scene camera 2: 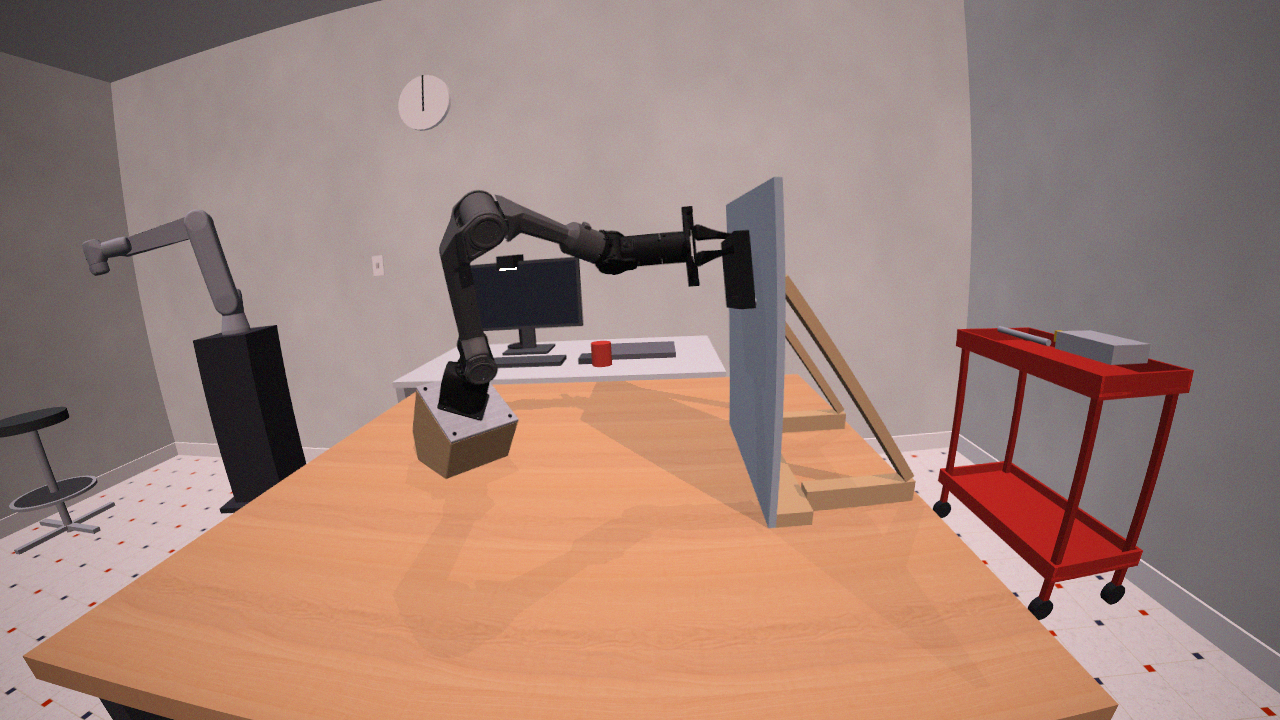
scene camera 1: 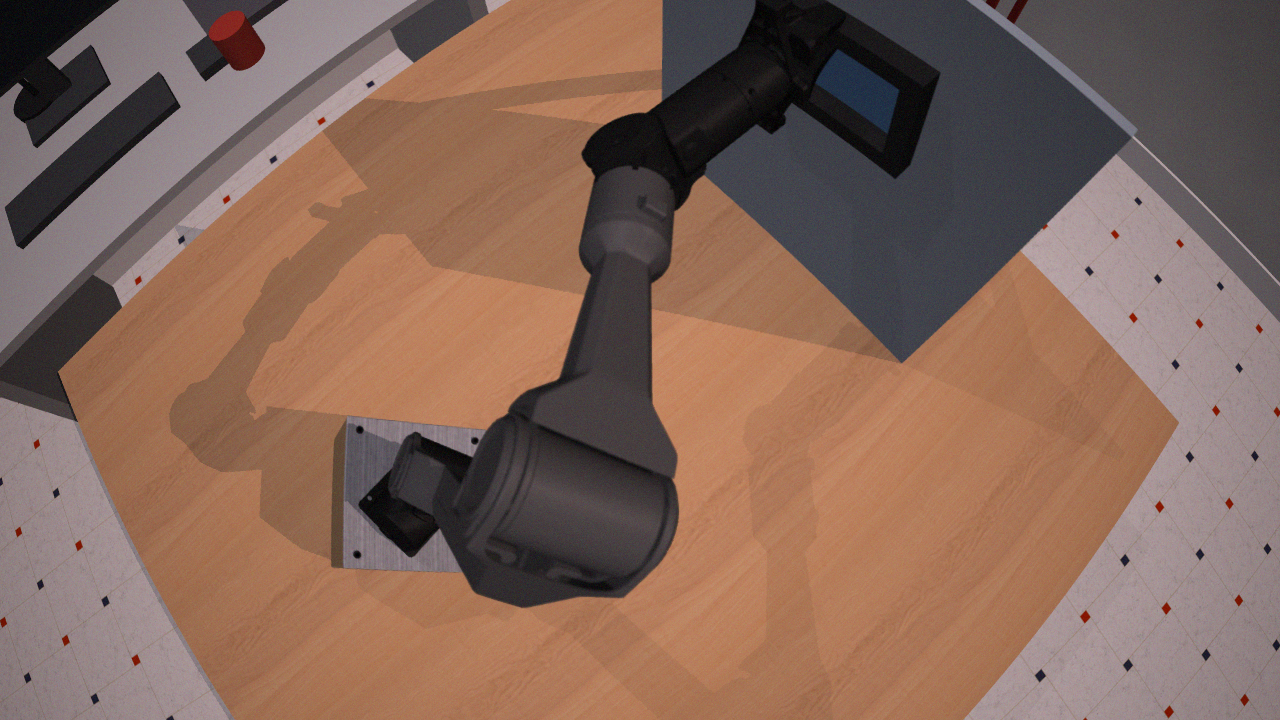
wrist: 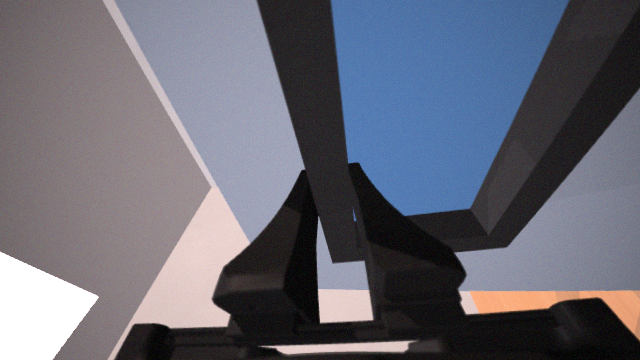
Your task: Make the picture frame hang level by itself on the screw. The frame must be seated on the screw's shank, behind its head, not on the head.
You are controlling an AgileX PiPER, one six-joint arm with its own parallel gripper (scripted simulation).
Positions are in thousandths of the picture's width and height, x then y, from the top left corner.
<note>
I see my gripper (scene camera 1: 653, 31), a picture frame (scene camera 1: 668, 144) and a wall panel (scene camera 1: 791, 188).
The picture frame also shows in scene camera 2 (scene camera 2: 578, 392) and in the wrist view (wrist: 730, 346). My gripper also shows in scene camera 2 (scene camera 2: 575, 338) and in the wrist view (wrist: 518, 499). The wall panel shows as well in scene camera 2 (scene camera 2: 591, 467) and in the wrist view (wrist: 340, 199).
</note>
